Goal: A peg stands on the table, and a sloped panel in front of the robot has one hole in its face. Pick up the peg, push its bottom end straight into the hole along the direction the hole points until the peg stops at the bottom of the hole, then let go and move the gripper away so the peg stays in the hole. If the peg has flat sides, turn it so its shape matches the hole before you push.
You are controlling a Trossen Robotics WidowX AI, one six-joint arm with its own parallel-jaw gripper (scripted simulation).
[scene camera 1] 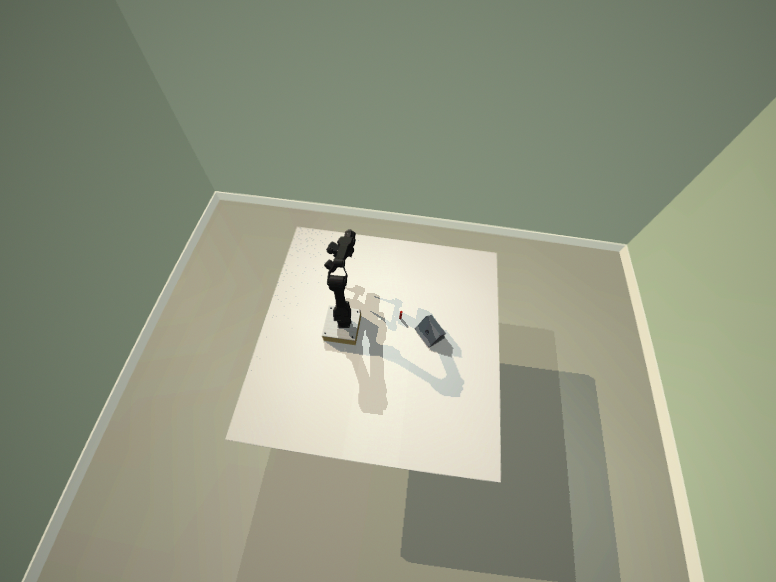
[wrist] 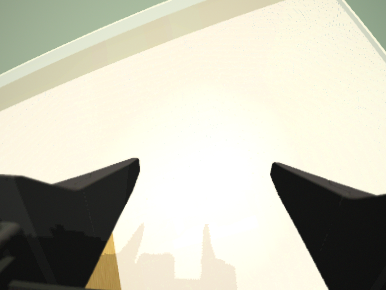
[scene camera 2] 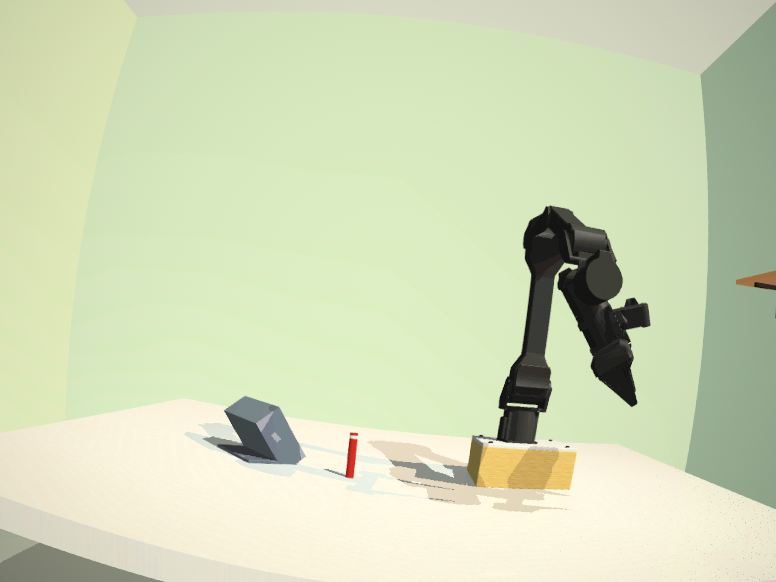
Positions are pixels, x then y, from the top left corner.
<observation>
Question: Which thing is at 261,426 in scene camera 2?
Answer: A grey sloped panel.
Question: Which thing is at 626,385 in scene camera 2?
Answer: My gripper.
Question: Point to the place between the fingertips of my gripper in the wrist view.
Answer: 205,166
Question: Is my gripper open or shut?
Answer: Open.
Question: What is my gripper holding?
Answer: Nothing.
</observation>
